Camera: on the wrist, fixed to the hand. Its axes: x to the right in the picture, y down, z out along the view.
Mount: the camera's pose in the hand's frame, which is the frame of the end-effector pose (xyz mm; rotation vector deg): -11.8 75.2 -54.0 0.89 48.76 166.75
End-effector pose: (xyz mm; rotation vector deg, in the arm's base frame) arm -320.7 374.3 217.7 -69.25 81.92 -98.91
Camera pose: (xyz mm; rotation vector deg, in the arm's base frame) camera -372.6 388.8 141.5 93.67 75.61 16.09
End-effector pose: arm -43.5 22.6 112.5 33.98 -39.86 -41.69
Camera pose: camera 19.3 90.2 126.5 -27.98 -7.63 121.11
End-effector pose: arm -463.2 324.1 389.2 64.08 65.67 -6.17
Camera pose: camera -460.9 396.2 448.4 -92.94 44.63 -138.75
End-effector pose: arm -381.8 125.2 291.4 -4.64 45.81 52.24
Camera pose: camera -472.5 143.9 280.0 -33.98 -40.60 -111.95
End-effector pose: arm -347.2 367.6 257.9 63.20 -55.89 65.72
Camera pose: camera -421.6 422.9 247.2 76.88 46.37 -110.03
